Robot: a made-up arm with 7 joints.
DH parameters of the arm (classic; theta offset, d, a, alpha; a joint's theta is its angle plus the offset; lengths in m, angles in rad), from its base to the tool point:
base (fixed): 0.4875 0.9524 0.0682 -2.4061
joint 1: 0 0.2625 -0.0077 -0.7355
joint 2: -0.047 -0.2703 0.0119 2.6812
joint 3: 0 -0.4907 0.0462 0.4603
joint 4: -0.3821 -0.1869 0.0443 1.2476
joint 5: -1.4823 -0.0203 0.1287 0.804
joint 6: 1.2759 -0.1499 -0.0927 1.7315
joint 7: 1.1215 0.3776 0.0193 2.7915
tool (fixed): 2.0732 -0.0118 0 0
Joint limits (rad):
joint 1: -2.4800..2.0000
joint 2: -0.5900..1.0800
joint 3: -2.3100..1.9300
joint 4: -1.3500..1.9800
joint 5: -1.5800..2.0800
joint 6: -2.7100..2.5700
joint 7: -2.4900..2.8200
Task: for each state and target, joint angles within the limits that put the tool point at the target. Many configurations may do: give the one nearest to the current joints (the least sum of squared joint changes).
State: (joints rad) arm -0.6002 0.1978 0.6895 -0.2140 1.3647 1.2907 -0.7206
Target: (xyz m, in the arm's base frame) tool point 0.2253 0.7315 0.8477
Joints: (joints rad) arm -0.9568 -0.0482 0.6903 -0.1396 1.3598 1.1958 -0.7218
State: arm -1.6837 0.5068 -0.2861 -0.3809 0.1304 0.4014 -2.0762
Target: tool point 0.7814 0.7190 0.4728
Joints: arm -1.4325 0.6391 -0.2564 -0.3878 0.0800 0.3785 -2.0645
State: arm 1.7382 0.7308 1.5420 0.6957 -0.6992 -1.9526 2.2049
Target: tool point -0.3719 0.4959 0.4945
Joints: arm 1.5698 0.6269 1.4553 0.3815 -1.1960 -2.4436 2.2183
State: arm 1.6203 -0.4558 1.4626 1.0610 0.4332 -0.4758 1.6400
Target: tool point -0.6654 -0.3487 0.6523
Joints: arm 1.1075 -0.5900 1.3638 1.0719 0.3825 -0.6746 1.6284
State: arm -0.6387 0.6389 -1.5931 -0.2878 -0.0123 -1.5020 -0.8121
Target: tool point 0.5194 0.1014 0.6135
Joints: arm -0.3799 0.6760 -1.1991 0.0918 0.0434 -1.6502 -0.7838
